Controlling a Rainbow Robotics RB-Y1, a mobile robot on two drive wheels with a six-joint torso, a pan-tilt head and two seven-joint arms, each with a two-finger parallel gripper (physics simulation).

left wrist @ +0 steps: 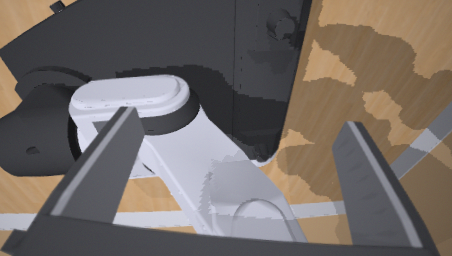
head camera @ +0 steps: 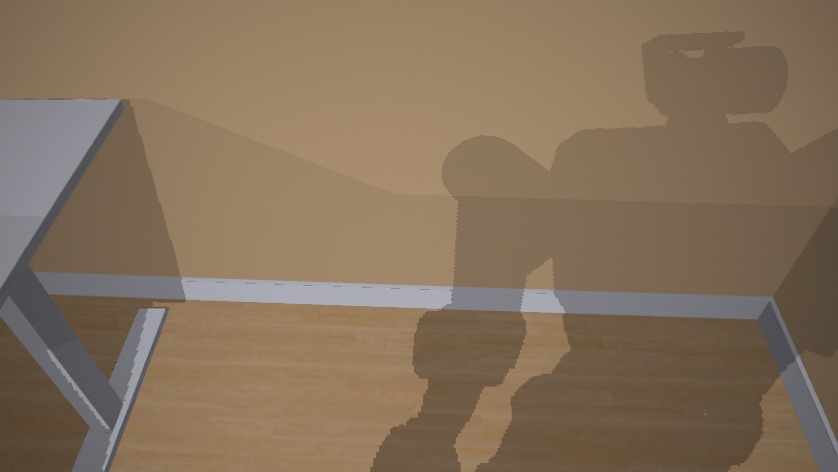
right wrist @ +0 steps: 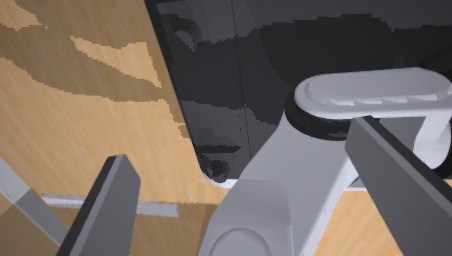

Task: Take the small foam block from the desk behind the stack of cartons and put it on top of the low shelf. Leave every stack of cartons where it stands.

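Places are measured from the robot's base along level axes (x ahead, y right, z down), in centimetres.
Pixels of known places: left gripper, fingertip midpoint: [left wrist: 237, 127]; right gripper, fingertip midpoint: [right wrist: 239, 150].
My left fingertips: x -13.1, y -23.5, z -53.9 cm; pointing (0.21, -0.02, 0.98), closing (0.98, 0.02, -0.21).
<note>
Behind a point stands the place of what it marks.
The desk [head camera: 64, 152] @[z -72.1, x 87.2, y -59.2 cm] shows at the left edge of the head view, with its grey-white top and a leg below it. The foam block, the cartons and the low shelf do not show in the head view or in either wrist view. My left gripper [left wrist: 237, 127] @[z -53.9, x -13.1, y -23.5 cm] is open, with its fingers wide apart and no object between them, in front of my own dark base and white arm parts. My right gripper [right wrist: 239, 150] @[z -54.0, x -12.0, y 23.3 cm] is open in the same way, also over my base and the floor. Neither gripper shows in the head view.
A tan wall [head camera: 304, 128] @[z -63.0, x 103.1, y -14.3 cm] with a white skirting board [head camera: 328, 293] @[z -5.5, x 101.9, y -15.1 cm] stands ahead and meets another wall at the right corner. My shadow falls on the wall and the wooden floor [head camera: 263, 375] @[z -0.1, x 79.3, y -33.1 cm]. The desk's foot bar [head camera: 140, 345] lies on the floor at the left.
</note>
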